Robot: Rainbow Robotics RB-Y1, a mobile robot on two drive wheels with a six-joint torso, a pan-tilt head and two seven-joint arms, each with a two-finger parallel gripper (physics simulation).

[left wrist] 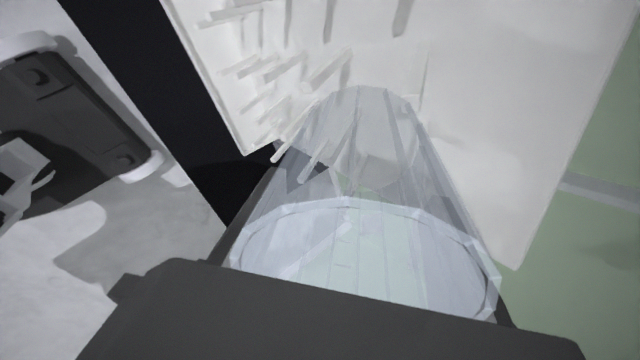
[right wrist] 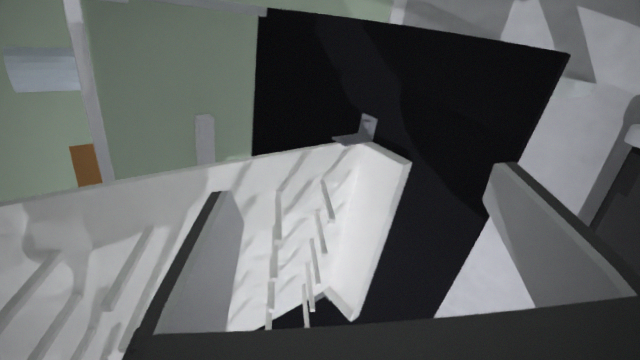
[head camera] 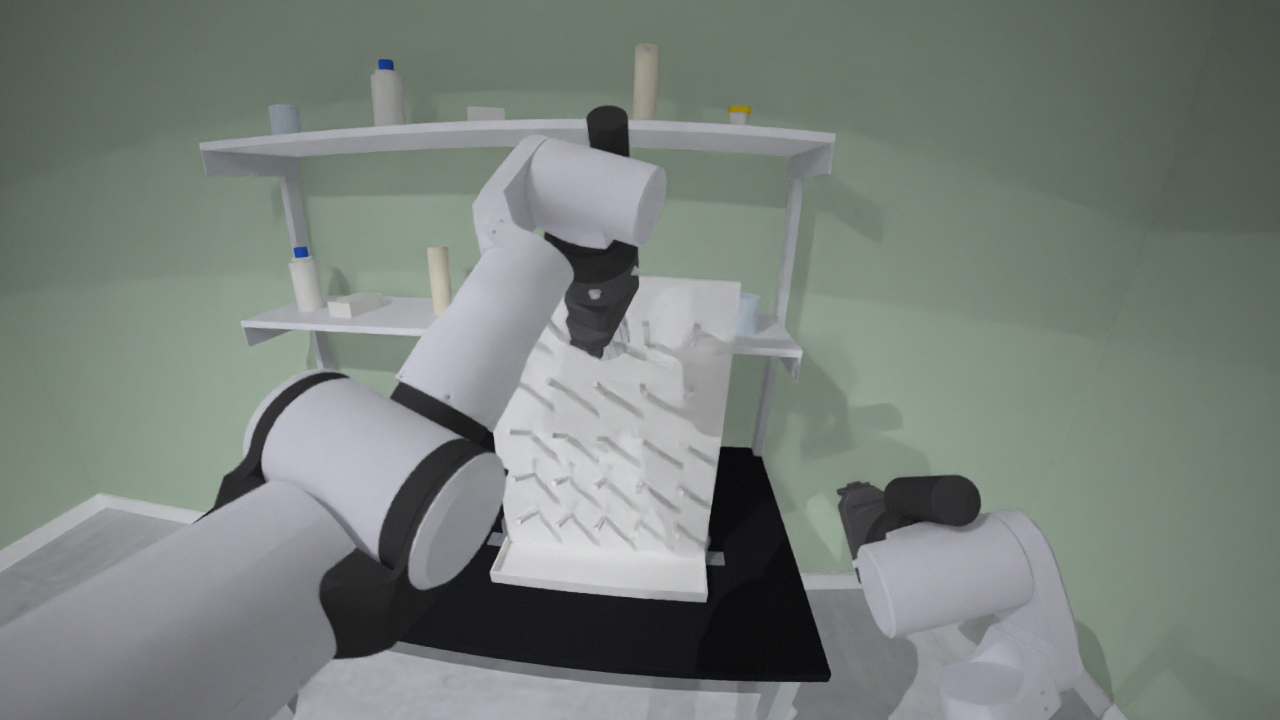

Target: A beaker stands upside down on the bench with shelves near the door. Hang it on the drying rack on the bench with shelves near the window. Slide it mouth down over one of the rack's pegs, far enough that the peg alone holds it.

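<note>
My left gripper is shut on the clear glass beaker, in front of the upper part of the white drying rack. In the left wrist view the beaker's wide ring lies close to the fingers and its other end points toward the rack board. Pegs show beside the beaker and through its glass; I cannot tell whether one is inside it. In the head view the gripper hides much of the beaker. My right gripper is open and empty, right of the rack in the head view.
The rack stands on a black bench top. Behind it, an upper shelf and a lower shelf hold bottles, cylinders and small containers. A light blue container stands just right of the rack board.
</note>
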